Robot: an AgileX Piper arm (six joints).
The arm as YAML. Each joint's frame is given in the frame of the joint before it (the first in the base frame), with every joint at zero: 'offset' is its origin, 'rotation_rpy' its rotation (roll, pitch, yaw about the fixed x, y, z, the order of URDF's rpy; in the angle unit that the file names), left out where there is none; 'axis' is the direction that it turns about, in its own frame. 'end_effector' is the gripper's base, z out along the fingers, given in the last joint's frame.
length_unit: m
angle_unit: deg
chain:
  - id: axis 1
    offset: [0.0, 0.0, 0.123]
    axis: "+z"
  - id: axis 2
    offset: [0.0, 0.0, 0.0]
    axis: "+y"
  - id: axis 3
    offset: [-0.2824, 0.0, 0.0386]
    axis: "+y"
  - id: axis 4
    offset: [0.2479, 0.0, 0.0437]
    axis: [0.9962, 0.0, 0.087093]
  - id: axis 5
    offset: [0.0, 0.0, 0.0]
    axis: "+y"
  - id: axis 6
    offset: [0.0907, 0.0, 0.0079]
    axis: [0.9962, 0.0, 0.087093]
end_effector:
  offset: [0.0, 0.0, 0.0]
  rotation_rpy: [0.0, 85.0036, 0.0]
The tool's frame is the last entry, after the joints.
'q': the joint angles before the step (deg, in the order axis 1, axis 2, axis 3, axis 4, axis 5, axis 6). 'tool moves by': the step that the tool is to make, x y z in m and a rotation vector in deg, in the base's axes. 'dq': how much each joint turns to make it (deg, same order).
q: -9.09 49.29 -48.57 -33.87 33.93 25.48
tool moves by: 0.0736 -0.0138 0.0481 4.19 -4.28 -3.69
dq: 0.04 16.97 -19.49 -1.40 1.50 7.09
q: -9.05 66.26 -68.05 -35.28 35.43 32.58
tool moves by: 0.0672 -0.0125 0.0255 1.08 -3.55 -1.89
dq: -0.02 14.28 -16.83 -1.64 0.59 3.67
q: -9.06 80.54 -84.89 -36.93 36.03 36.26
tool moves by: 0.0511 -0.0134 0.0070 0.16 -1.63 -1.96
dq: -0.53 11.17 -13.25 -1.01 1.30 1.46
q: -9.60 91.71 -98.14 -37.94 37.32 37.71
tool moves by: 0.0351 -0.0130 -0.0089 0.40 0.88 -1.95
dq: -0.77 8.08 -8.54 -0.11 1.84 0.14
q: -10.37 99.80 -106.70 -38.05 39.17 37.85
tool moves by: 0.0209 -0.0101 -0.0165 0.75 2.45 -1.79
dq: -0.64 5.08 -4.08 0.08 1.95 -0.03
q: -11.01 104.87 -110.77 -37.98 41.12 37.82
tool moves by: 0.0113 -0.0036 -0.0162 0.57 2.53 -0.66
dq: -0.09 2.59 -0.82 0.03 1.00 -0.08
